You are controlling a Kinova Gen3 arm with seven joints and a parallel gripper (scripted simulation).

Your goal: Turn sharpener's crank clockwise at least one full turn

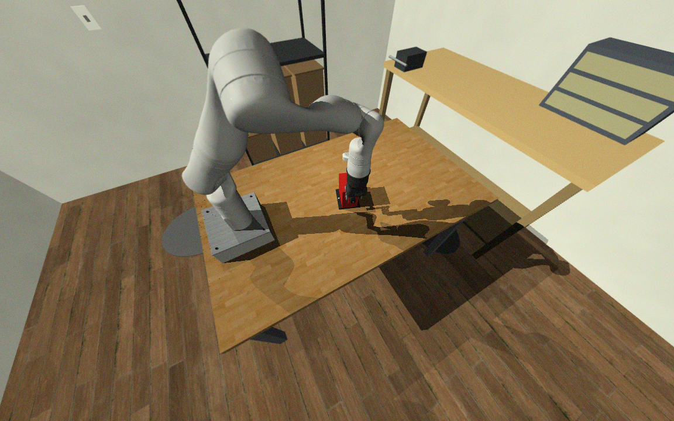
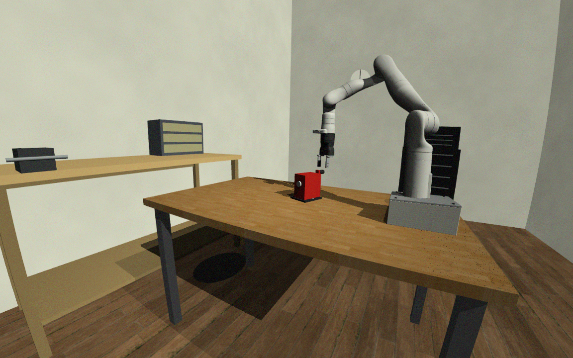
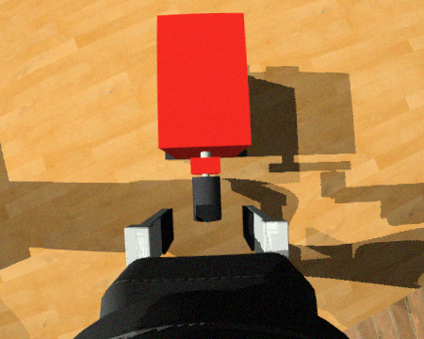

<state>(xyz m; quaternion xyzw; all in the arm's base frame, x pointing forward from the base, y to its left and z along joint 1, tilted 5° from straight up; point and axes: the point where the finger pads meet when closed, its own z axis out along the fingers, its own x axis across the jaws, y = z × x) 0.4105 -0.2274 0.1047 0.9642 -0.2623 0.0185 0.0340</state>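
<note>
My gripper is now 4 cm above the dark cylindrical handle, 1 cm to the right of it and 1 cm short of it.
</note>
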